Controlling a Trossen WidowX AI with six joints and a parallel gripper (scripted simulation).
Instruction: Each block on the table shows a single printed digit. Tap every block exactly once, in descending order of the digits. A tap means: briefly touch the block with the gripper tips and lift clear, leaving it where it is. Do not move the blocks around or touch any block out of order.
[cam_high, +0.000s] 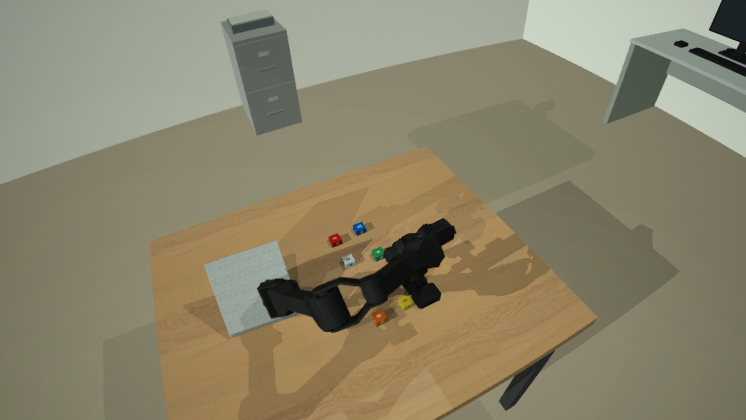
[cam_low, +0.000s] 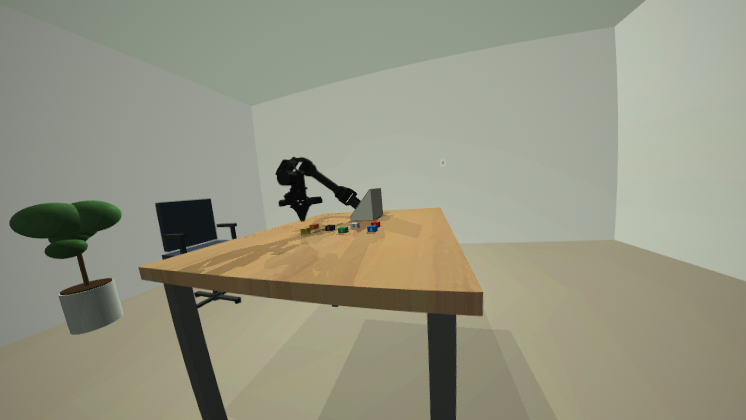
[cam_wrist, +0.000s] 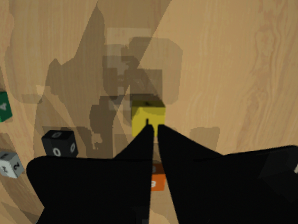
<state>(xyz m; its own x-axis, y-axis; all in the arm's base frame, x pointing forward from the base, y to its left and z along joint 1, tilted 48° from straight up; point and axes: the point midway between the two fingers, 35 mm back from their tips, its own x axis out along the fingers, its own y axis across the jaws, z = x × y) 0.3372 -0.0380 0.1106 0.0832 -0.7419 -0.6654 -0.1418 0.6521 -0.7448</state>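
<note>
Now: the yellow block 10 mm behind my gripper tip and 40 mm below it. Round my gripper tip: orange block 90 mm behind, 20 mm to the right, 40 mm below; then black block 60 mm behind, 100 mm to the left, 40 mm below; then green block 20 mm behind, 190 mm to the left, 40 mm below.
</note>
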